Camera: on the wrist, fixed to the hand. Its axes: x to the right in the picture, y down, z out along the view.
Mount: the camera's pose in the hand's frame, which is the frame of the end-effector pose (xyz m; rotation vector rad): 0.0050 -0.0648 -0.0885 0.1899 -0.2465 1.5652
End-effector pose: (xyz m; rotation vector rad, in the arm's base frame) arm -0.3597 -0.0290 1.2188 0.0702 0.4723 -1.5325
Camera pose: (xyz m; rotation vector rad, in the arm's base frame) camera -0.4448 -0.0077 1.1527 0.3089 -0.0194 -0.0261
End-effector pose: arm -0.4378 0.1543 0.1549 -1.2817 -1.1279 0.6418
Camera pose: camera -0.3688 0.1078 0.2265 -1.7881 0.0131 2.0056
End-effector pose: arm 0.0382 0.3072 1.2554 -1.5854 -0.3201 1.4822
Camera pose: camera 0.1431 0.3083 1.2879 1.3136 -1.0926 -2.4846
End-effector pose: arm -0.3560 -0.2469 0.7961 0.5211 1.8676 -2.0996
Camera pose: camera -0.3819 -0.1510 0.8429 1.1558 0.5585 -1.0919
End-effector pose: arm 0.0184 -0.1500 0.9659 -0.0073 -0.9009 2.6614
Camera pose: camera 0.0432 -0.0479 0.9339 0.2493 0.3693 -1.8629
